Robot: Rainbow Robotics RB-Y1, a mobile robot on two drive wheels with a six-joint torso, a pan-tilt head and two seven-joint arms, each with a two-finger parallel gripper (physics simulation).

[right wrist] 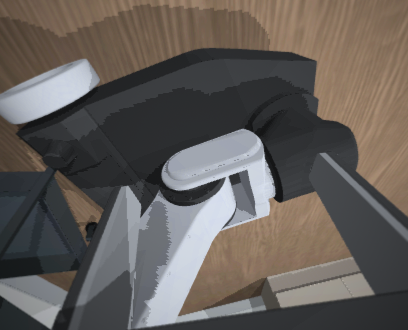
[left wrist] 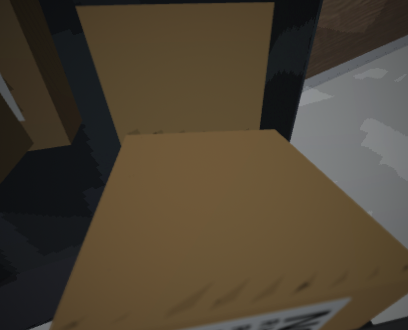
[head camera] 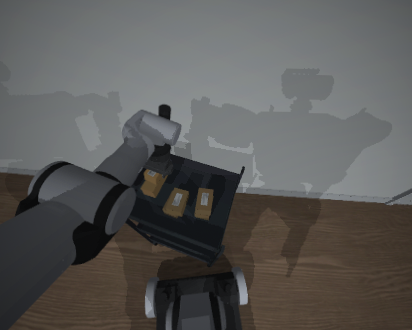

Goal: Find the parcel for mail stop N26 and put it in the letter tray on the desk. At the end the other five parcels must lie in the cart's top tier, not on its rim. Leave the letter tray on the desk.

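Note:
A dark cart stands against the wall, and its top tier holds brown parcels with white labels. Two of them lie free, one in the middle and one to its right. My left gripper reaches down at the tier's left end and is shut on a third parcel. That held parcel fills the lower left wrist view, its label cut off at the bottom edge. Another parcel lies beyond it. The labels are too small to read. My right gripper is open and empty over my own base.
My base and its white wheels stand on the wooden floor just in front of the cart. The grey wall rises right behind the cart. My left arm hides the cart's left end.

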